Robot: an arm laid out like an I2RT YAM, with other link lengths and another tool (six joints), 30 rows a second.
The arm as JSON. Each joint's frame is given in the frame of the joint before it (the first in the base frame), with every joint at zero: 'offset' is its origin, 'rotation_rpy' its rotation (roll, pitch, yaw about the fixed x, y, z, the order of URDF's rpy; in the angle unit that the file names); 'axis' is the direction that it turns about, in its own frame. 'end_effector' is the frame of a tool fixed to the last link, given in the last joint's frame.
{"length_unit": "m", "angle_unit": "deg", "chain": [
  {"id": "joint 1", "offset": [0.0, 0.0, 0.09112], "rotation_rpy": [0.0, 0.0, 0.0], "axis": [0.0, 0.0, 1.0]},
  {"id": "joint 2", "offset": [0.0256, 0.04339, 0.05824], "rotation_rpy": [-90.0, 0.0, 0.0], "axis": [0.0, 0.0, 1.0]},
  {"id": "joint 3", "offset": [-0.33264, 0.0, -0.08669], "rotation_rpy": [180.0, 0.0, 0.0], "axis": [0.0, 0.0, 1.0]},
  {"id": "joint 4", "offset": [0.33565, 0.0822, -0.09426], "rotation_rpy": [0.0, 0.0, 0.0], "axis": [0.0, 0.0, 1.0]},
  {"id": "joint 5", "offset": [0.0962, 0.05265, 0.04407], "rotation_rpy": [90.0, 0.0, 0.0], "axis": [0.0, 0.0, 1.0]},
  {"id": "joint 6", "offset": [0.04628, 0.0, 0.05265], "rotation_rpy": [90.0, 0.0, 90.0], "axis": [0.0, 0.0, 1.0]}
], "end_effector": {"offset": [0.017, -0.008, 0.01], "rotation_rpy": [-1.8, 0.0, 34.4]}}
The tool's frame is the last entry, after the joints.
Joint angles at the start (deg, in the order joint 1, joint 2, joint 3, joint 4, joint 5, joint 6):
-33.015 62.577 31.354 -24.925 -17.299 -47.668
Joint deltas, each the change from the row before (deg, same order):
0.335 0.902 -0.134 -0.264 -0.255 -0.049
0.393 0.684 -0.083 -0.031 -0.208 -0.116
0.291 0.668 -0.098 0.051 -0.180 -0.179
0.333 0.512 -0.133 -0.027 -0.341 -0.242
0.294 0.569 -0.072 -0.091 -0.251 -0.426
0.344 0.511 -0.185 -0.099 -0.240 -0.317
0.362 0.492 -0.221 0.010 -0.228 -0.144
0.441 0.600 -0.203 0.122 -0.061 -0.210
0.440 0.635 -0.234 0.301 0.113 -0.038
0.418 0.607 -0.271 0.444 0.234 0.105
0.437 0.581 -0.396 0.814 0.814 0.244
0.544 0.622 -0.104 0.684 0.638 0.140
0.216 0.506 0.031 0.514 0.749 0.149
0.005 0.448 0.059 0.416 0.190 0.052
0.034 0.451 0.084 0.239 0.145 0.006
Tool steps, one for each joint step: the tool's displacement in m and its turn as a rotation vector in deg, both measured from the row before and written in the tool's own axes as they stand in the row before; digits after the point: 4 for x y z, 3 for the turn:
-0.0013 0.0029 0.0052 -1.188 -0.733 0.050
-0.0016 0.0014 0.0040 -0.741 -0.599 -0.210
-0.0010 0.0014 0.0038 -0.658 -0.493 -0.212
-0.0016 0.0015 0.0034 -0.586 -0.659 -0.326
-0.0013 0.0013 0.0033 -0.655 -0.560 -0.454
-0.0017 0.0021 0.0036 -0.721 -0.596 -0.366
-0.0017 0.0020 0.0036 -0.642 -0.575 -0.236
-0.0017 0.0017 0.0041 -0.677 -0.444 -0.371
-0.0014 0.0016 0.0043 -0.619 -0.249 -0.231
-0.0011 0.0016 0.0042 -0.525 -0.089 -0.111
-0.0005 0.0017 0.0044 -0.427 0.531 -0.060
-0.0012 -0.0002 0.0036 -0.281 0.347 -0.302
0.0004 -0.0006 0.0022 -0.181 0.629 -0.028
0.0008 -0.0006 0.0016 -0.023 0.187 0.046
0.0005 -0.0004 0.0016 -0.159 0.093 0.015

